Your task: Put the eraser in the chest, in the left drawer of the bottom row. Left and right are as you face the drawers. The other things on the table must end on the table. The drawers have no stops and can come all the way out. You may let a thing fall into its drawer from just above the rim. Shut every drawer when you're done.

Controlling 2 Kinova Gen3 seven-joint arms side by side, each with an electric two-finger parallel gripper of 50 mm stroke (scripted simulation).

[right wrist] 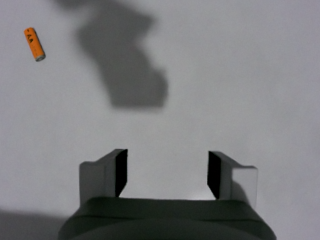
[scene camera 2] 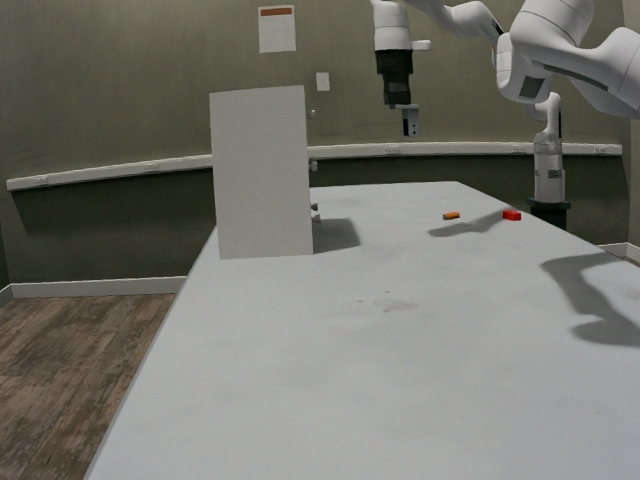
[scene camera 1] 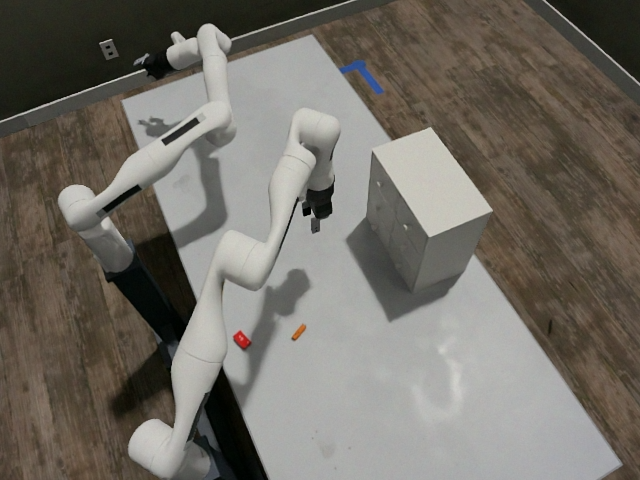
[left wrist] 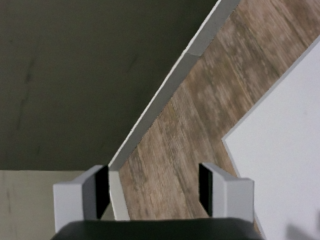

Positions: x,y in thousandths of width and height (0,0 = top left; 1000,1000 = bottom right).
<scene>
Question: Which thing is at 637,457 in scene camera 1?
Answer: A drawer.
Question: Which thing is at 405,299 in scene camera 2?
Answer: A white chest.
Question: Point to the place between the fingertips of my right gripper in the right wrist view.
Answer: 523,698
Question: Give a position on a white chest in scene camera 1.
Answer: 705,441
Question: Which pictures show my right gripper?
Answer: The right wrist view, scene camera 2 and scene camera 1 only.
</scene>
